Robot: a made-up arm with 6 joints.
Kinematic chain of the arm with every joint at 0, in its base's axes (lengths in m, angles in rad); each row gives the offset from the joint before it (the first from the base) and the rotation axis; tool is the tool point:
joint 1: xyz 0 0 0.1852 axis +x
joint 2: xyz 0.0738 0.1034 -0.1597 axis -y
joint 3: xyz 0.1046 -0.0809 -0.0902 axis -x
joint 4: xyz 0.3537 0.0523 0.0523 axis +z
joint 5: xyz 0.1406 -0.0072 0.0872 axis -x
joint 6: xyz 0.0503 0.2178 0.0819 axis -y
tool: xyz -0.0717 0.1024 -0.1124
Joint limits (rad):
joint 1: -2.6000..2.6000
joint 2: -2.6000..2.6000
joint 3: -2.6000..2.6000
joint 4: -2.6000..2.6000
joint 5: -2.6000..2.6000
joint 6: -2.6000..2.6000
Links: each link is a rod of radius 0.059 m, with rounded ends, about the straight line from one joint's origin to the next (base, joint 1, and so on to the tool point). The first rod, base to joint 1, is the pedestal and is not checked.
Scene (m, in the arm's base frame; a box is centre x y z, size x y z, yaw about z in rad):
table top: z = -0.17
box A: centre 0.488 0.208 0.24 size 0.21 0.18 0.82 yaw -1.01
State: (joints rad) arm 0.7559 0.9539 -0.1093 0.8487 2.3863 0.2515
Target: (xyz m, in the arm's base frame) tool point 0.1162 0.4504 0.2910
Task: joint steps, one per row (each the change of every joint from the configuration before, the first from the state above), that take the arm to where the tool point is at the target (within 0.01 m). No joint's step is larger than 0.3 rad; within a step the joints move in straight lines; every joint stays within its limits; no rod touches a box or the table.
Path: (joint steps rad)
1: -0.1448 0.2288 -0.0024 0.0858 -0.0820 0.0659
2: -0.1449 0.2289 -0.0023 0.0858 -0.0821 0.0659
3: -0.1448 0.2288 -0.0024 0.0858 -0.0820 0.0660
4: -0.1448 0.2288 -0.0023 0.0858 -0.0820 0.0659
5: -0.2603 -0.0645 -0.1870 0.0621 -0.2175 -0.0276
6: -0.2602 -0.0646 -0.1870 0.0620 -0.2175 -0.0276
7: -0.2602 -0.0646 -0.1870 0.0621 -0.2175 -0.0275

